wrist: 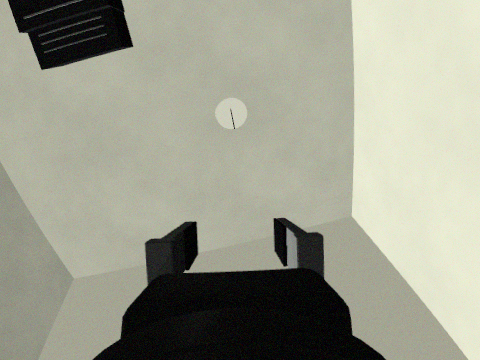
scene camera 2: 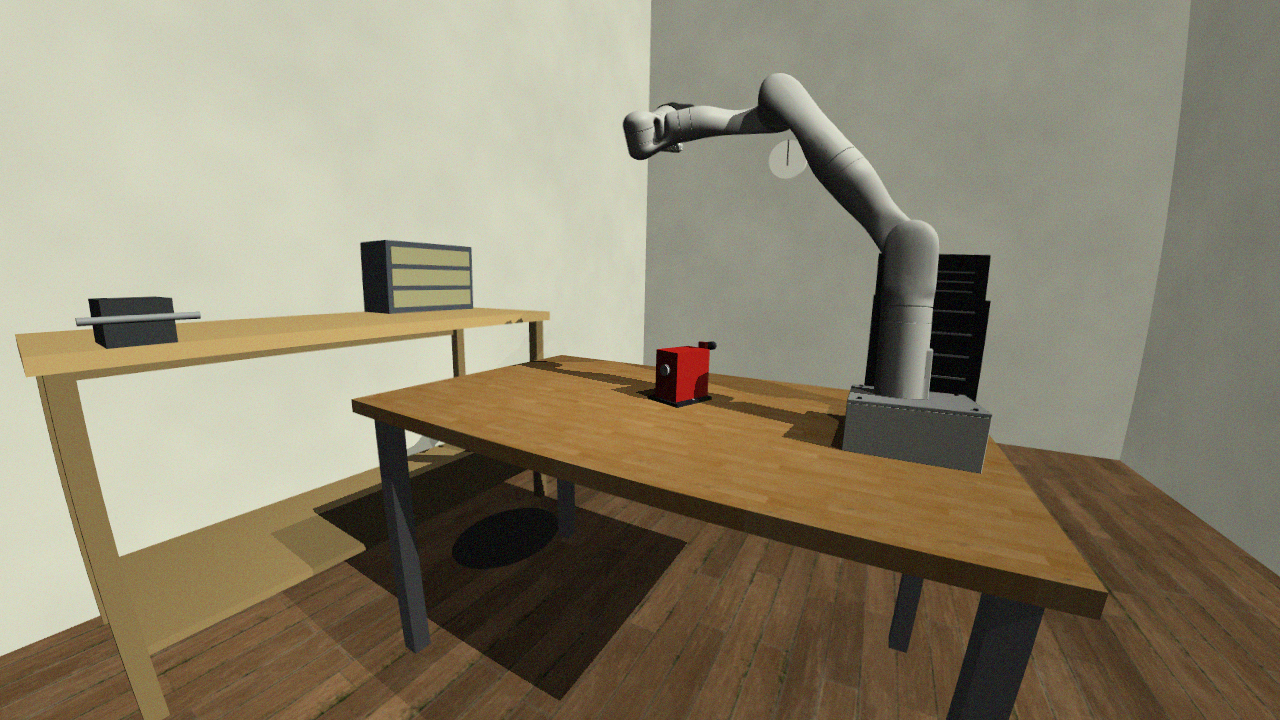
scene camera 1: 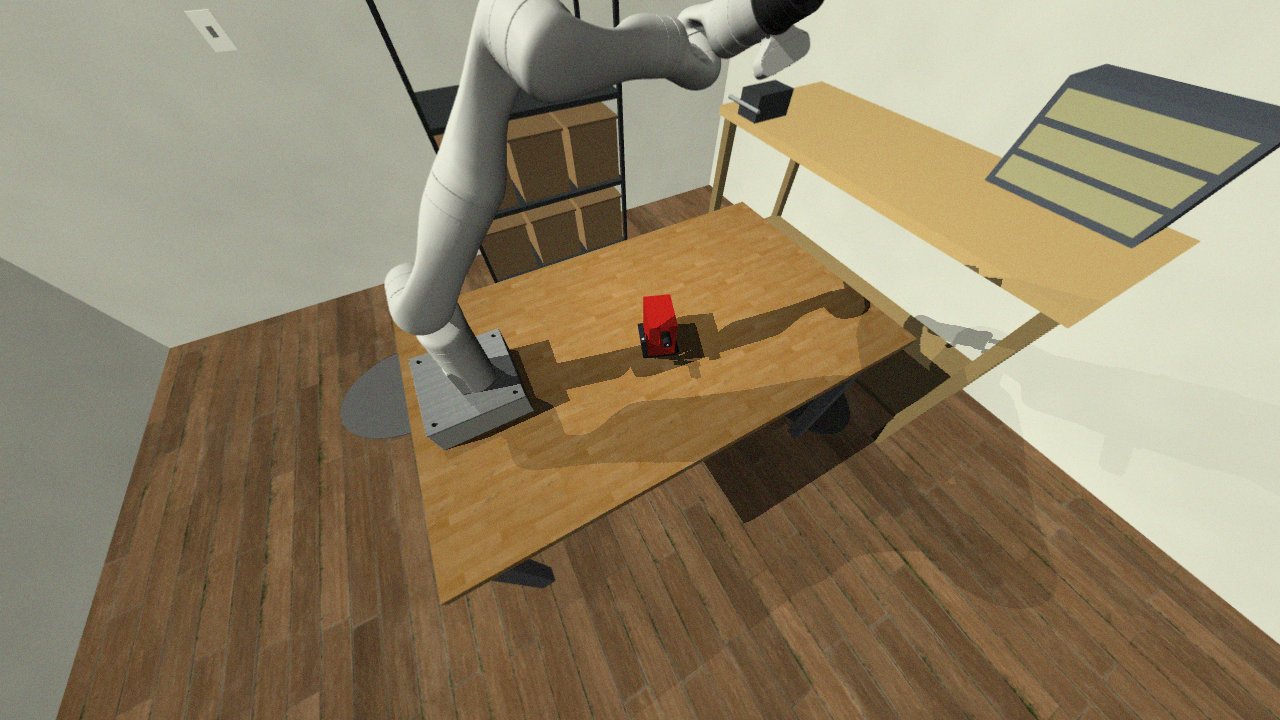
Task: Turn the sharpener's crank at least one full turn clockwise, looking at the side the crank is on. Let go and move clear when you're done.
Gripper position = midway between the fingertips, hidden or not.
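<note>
Visible here: my gripper (wrist: 235, 236), together with a red pencil sharpener (scene camera 1: 659, 309).
</note>
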